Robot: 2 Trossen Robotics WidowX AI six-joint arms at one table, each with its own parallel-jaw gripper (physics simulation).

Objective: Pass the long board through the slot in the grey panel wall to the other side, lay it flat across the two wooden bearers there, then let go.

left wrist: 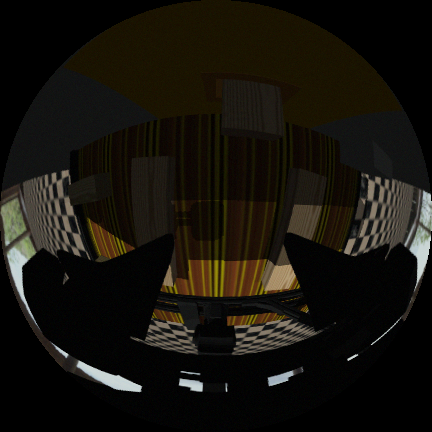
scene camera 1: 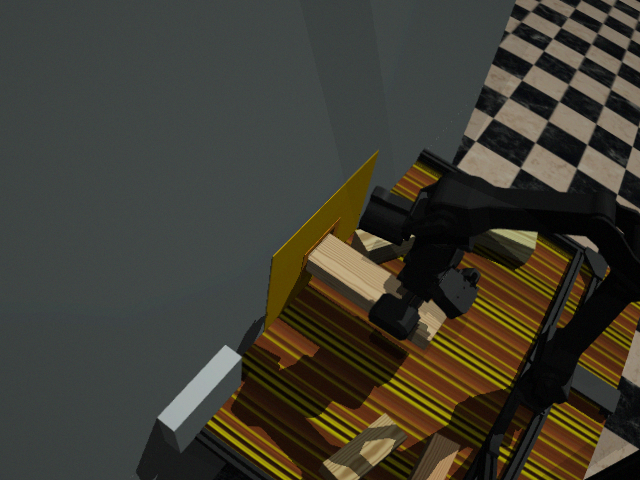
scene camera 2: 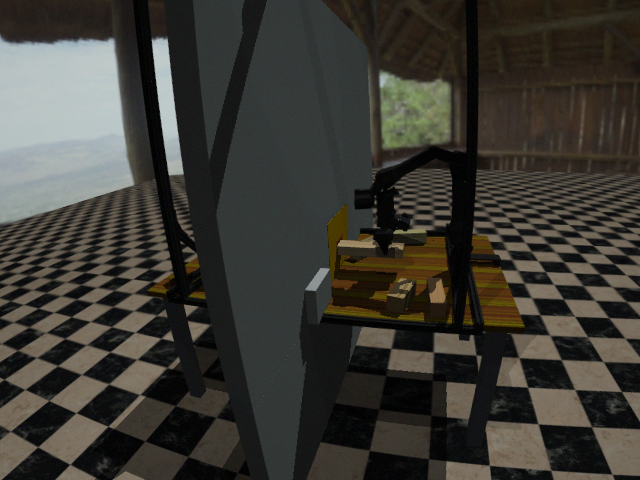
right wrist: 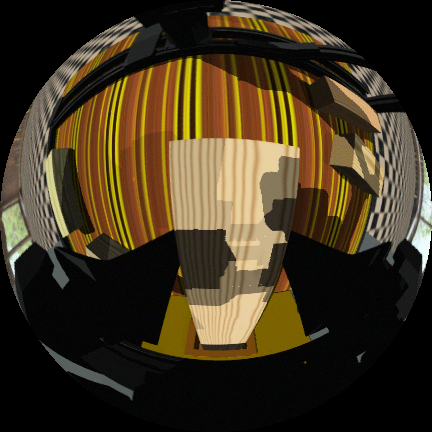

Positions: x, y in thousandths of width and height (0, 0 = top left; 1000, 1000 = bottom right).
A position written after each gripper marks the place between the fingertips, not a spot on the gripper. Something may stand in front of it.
Scene:
left gripper: left wrist 534, 554; not seen in scene camera 1 (hidden by a panel wall); not seen in scene camera 2 (hidden by a panel wall); not seen in the right wrist view (hidden by the right gripper)
right gripper: scene camera 1 635, 653; scene camera 2 605, 524; right wrist 534, 538

